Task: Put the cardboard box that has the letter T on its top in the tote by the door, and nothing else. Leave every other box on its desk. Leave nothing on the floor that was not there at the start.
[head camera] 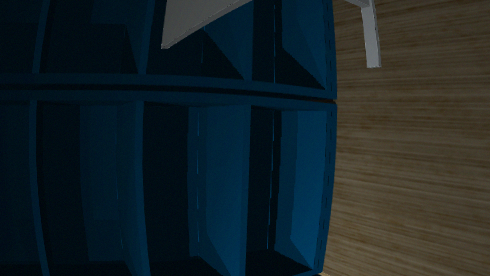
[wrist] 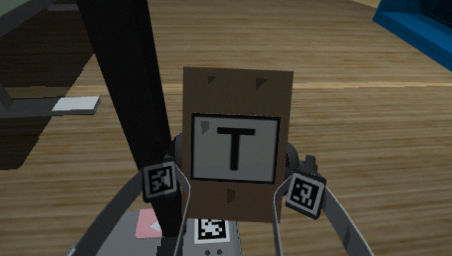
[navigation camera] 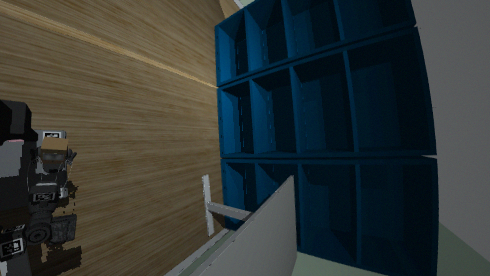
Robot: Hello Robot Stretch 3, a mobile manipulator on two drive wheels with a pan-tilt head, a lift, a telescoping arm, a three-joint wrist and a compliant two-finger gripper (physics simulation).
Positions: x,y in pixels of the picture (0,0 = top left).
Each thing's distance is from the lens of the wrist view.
gripper (wrist: pixel 233 154): 18 cm
cardboard box (wrist: pixel 235 123): 13 cm
